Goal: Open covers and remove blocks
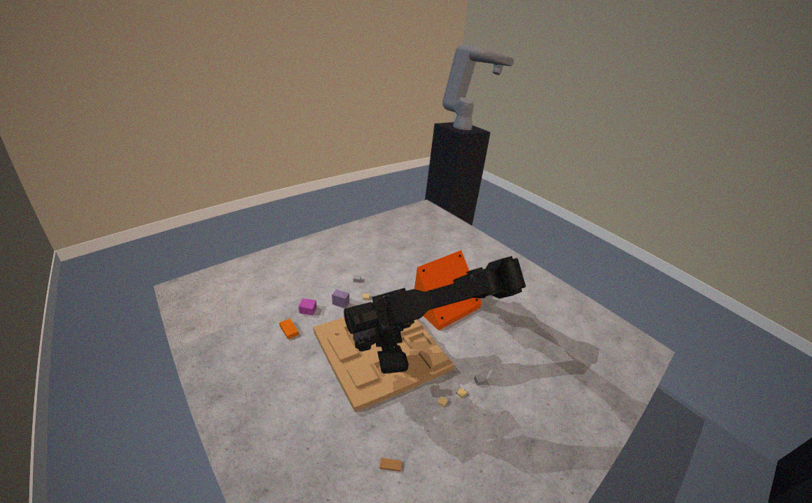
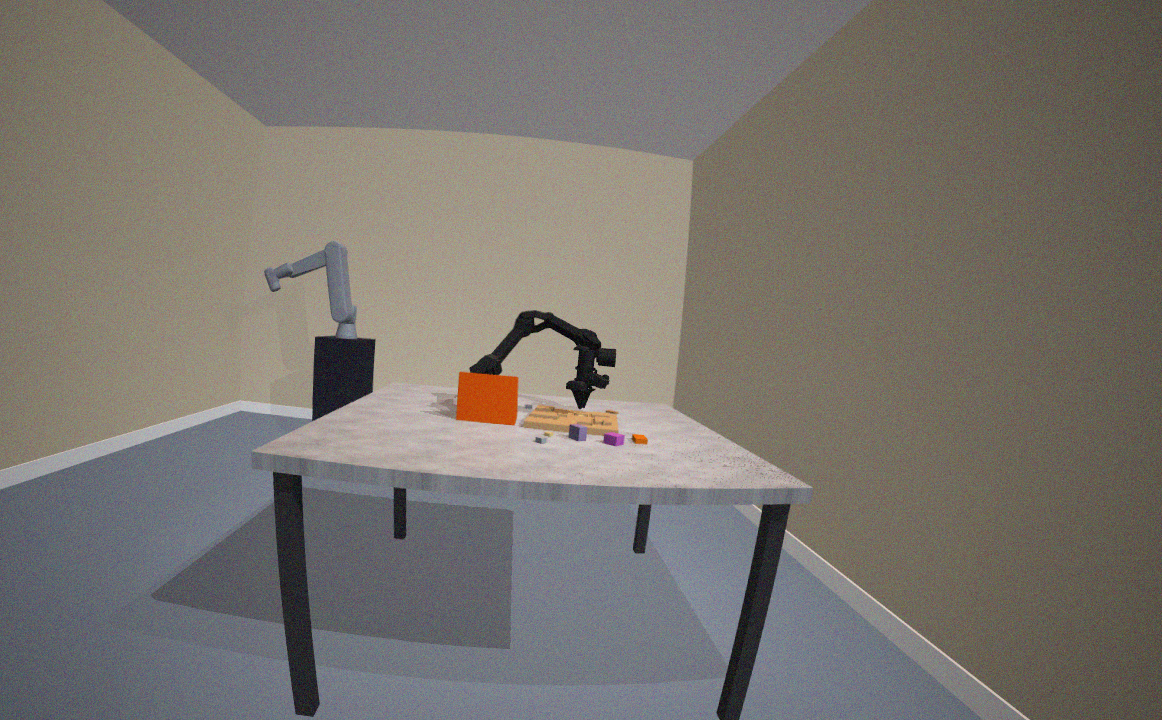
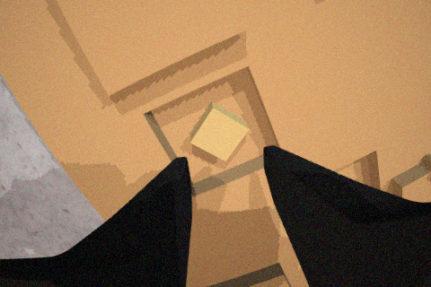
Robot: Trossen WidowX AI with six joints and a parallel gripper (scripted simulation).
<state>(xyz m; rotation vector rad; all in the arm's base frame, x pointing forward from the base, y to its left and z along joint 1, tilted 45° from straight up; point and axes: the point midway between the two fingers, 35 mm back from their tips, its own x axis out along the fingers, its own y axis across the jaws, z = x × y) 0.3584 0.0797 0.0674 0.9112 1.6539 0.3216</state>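
My gripper tip is 2 cm past the tan puzzle board, 5 cm to the left of it and 3 cm above it. Also, from my gripper tip: magenta block (8 cm ahead, 32 cm to the right, 3 cm below); purple block (2 cm behind, 30 cm to the right, 2 cm below); orange block (17 cm ahead, 27 cm to the right, 4 cm below).
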